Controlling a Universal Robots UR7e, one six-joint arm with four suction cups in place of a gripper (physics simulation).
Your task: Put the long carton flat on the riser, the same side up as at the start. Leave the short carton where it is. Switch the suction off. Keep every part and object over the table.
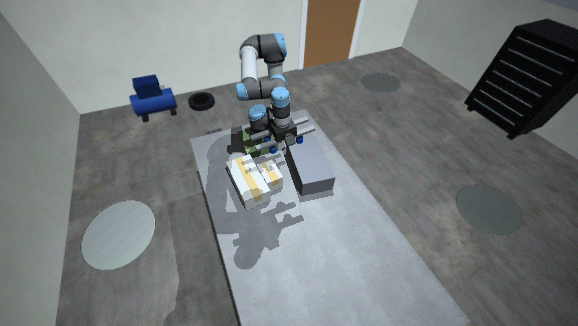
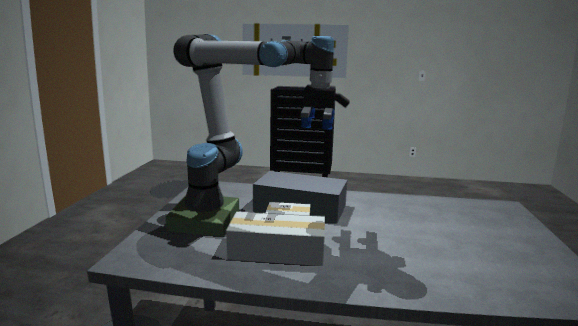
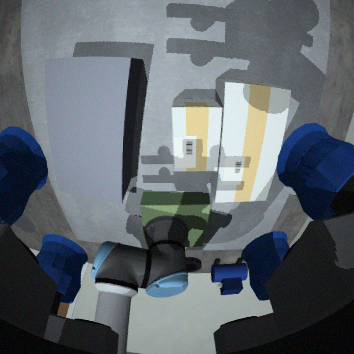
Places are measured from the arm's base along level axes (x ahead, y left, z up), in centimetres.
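Pixels of known places: end effector, tool point: point(image 1: 283, 141) point(image 2: 318, 122) point(image 3: 161, 218); arm's base, origin of the base link: point(image 2: 204, 203) point(image 3: 165, 230).
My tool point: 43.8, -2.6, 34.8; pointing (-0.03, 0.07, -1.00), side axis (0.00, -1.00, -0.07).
For each thing: its middle in the pictures, then the offset to it from my tool point, as dx, dy, dz. Level surfaces: height alone.
- long carton, body centre: point(image 3: 245, 142) point(image 2: 277, 237) point(image 1: 248, 181) -10.8, -18.2, -36.3
- table, its level: dz -41.5
- short carton, body centre: point(image 3: 194, 132) point(image 2: 288, 221) point(image 1: 269, 176) -9.1, -4.8, -36.3
- riser, body centre: point(image 3: 92, 128) point(image 2: 300, 195) point(image 1: 308, 164) -7.4, +21.2, -35.5
The long carton point(image 1: 248, 180) point(image 2: 275, 240) point(image 3: 256, 145), white with a tan tape stripe and a small label on top, lies flat on the table point(image 1: 350, 260) point(image 2: 475, 240) point(image 3: 125, 25). The short carton point(image 1: 271, 175) point(image 2: 294, 208) point(image 3: 196, 135), similarly marked and lower, lies close beside it, between it and the riser. Whether the cartons touch is unclear. The riser point(image 1: 312, 162) point(image 2: 300, 192) point(image 3: 87, 125) is a grey block with a bare top. My gripper point(image 1: 285, 142) point(image 2: 317, 121) hangs high above the table with blue cups pointing down. It is open and holds nothing.
The arm stands on a green base block point(image 1: 248, 144) point(image 2: 222, 219) point(image 3: 175, 198) at the table's end, near the cartons and the riser. Beyond the table are a blue compressor point(image 1: 152, 102) point(image 3: 229, 272), a tyre point(image 1: 201, 101) and a black drawer cabinet point(image 1: 530, 80) point(image 2: 300, 145).
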